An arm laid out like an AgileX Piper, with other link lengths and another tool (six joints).
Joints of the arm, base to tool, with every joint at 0 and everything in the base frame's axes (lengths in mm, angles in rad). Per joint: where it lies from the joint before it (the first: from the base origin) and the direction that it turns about. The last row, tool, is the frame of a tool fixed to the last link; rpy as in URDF.
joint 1: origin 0.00 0.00 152.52 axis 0 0 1
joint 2: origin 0.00 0.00 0.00 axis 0 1 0
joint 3: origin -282.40 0.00 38.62 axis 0 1 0
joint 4: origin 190.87 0.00 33.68 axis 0.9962 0 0.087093
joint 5: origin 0.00 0.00 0.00 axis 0 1 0
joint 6: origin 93.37 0.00 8.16 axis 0.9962 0 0.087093
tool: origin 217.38 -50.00 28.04 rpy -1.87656 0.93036 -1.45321
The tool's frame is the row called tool.
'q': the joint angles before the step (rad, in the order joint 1, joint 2, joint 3, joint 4, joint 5, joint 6). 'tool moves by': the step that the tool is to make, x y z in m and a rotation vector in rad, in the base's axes. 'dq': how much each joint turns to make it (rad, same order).
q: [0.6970 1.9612 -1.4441 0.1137 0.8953 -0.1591]
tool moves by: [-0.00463 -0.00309 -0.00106 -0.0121 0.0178 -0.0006]
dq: [0.0000 0.0023 -0.0088 0.0000 0.0278 0.0036]
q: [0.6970 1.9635 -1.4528 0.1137 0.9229 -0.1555]
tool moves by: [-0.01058 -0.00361 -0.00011 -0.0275 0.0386 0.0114]
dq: [0.0061 0.0090 -0.0357 0.0000 0.0742 0.0025]
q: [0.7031 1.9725 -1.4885 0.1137 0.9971 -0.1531]
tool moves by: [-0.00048 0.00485 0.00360 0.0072 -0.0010 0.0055]
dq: [0.0064 -0.0001 -0.0177 0.0045 0.0124 0.0005]
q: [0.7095 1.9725 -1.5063 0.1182 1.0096 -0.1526]
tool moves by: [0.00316 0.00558 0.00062 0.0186 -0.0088 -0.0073]
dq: [0.0004 0.0020 -0.0001 0.0097 -0.0210 0.0018]
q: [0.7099 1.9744 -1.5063 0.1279 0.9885 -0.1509]
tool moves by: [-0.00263 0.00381 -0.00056 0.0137 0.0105 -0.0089]
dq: [0.0000 0.0015 -0.0005 0.0183 -0.0022 0.0019]
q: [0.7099 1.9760 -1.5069 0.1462 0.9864 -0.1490]
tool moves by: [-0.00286 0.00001 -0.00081 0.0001 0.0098 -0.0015]
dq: [0.0000 0.0006 -0.0001 0.0065 0.0069 0.0000]
